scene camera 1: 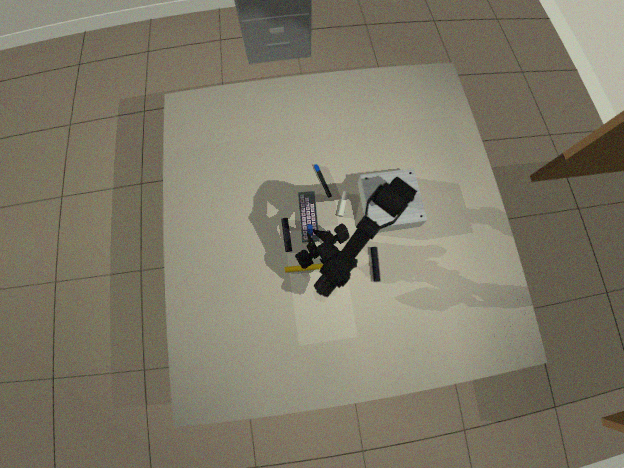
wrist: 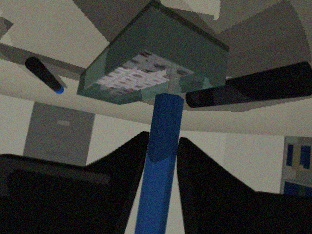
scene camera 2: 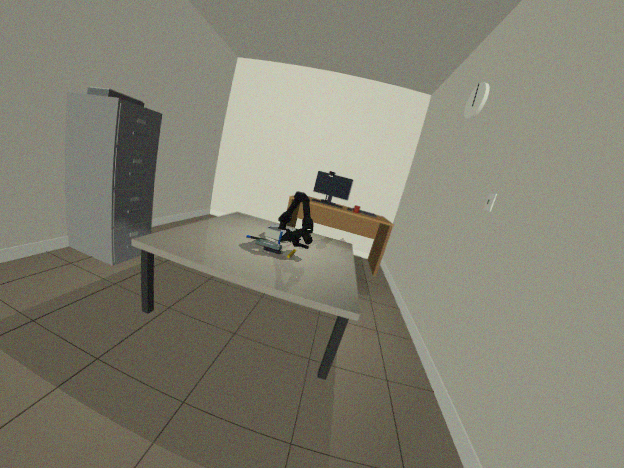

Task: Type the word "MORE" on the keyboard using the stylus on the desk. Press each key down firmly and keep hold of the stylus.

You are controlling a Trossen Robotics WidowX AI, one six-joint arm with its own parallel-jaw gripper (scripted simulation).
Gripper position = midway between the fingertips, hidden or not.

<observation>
I see my gripper (scene camera 1: 310, 231).
My gripper is seen too in the wrist view (wrist: 163, 141).
</observation>
